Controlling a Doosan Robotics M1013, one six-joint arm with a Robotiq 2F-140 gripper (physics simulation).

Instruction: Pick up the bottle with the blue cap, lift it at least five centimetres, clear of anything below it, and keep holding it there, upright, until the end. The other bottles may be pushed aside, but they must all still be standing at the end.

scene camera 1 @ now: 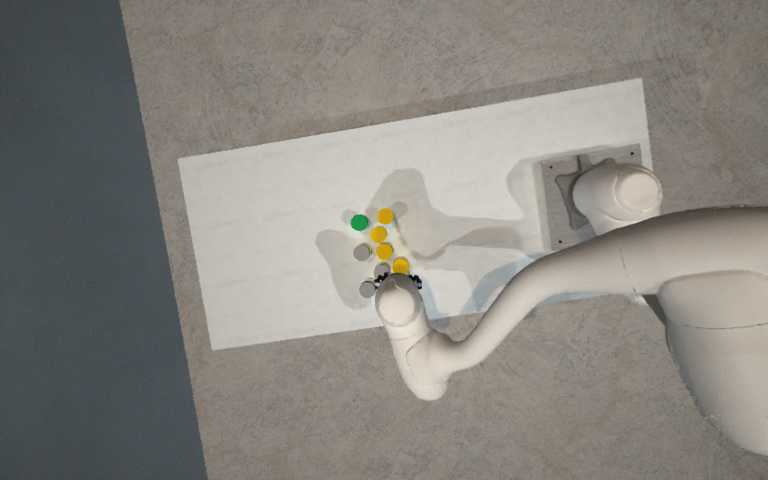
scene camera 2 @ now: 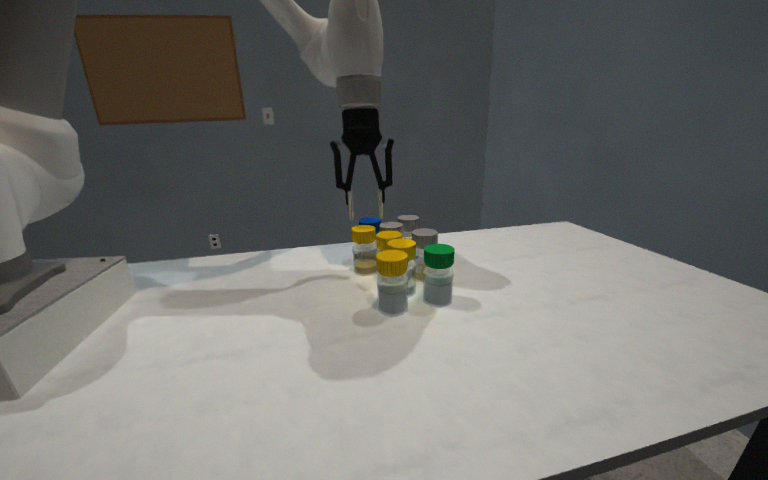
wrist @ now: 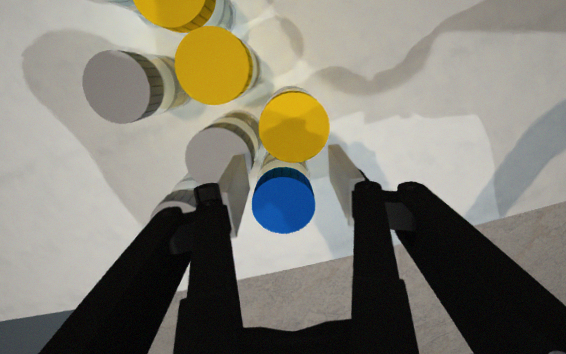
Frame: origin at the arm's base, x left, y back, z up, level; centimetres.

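Seen in the pictures: gripper, fingertip midpoint: (scene camera 2: 366, 217) (wrist: 287, 167).
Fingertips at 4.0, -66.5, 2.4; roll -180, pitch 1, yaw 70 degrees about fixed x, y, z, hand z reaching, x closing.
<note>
Pixels of each thing's top centre, then the offset from my fingertips to it, as dx, dy, dz.
- blue-capped bottle, middle of its top: (wrist: 283, 206) (scene camera 2: 370, 220) +3.5, -2.1, -1.7
- yellow-capped bottle, middle of its top: (wrist: 294, 129) (scene camera 2: 363, 228) (scene camera 1: 400, 267) -2.0, +1.5, -1.7
- green-capped bottle, middle of its top: (scene camera 2: 439, 248) (scene camera 1: 358, 222) -20.5, -6.5, -1.7
The blue-capped bottle (scene camera 2: 370, 223) (wrist: 283, 202) stands upright at the back of the cluster, partly hidden behind a yellow-capped bottle in scene camera 2. It does not show in scene camera 1, where the arm covers its place. My gripper (scene camera 1: 398, 280) (scene camera 2: 366, 211) (wrist: 287, 167) is partly open and empty, pointing down above the bottles. In the wrist view the blue cap lies between the two finger pads, a little nearer the left one. In scene camera 2 the fingertips are about level with the top of the blue cap in the picture.
A yellow-capped bottle (scene camera 1: 400, 265) (scene camera 2: 363, 234) (wrist: 294, 127) stands beside the blue one. A grey-capped bottle (scene camera 1: 381, 270) (scene camera 2: 391, 227) (wrist: 217, 154) is near the left finger. Another grey-capped bottle (scene camera 1: 367, 289) (scene camera 2: 408, 219) stands farther left. More yellow caps and a green-capped bottle (scene camera 1: 359, 222) (scene camera 2: 438, 257) stand beyond.
</note>
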